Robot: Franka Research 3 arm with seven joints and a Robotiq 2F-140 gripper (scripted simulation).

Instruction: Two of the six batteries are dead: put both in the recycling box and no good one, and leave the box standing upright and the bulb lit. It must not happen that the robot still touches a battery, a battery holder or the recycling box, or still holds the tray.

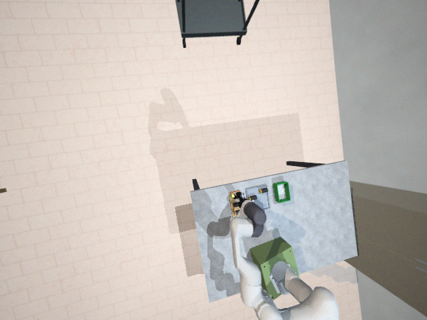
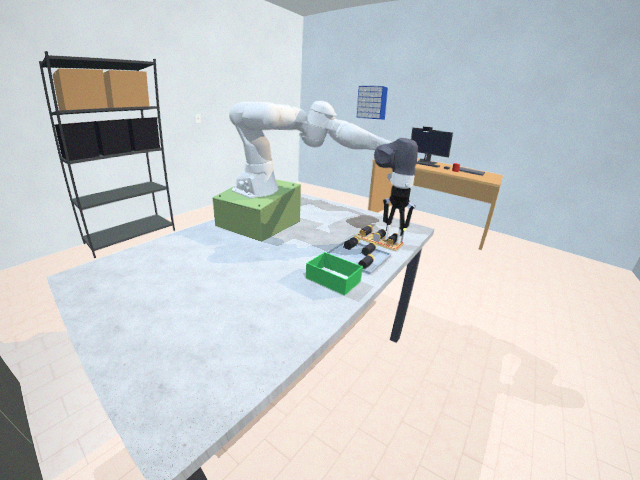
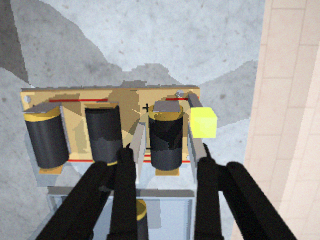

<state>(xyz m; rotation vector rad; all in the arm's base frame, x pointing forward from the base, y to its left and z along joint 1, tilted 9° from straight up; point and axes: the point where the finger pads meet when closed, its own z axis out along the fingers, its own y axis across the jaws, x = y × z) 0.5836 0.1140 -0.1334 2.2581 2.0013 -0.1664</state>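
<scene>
Now: the post 30 mm ahead of my hand, 30 mm to the left of it and 10 mm below it. From my hand the other things lie so: grey tray (90 mm behind, 180 mm to the right, 50 mm below); green recycling box (90 mm behind, 380 mm to the right, 40 mm below).
</scene>
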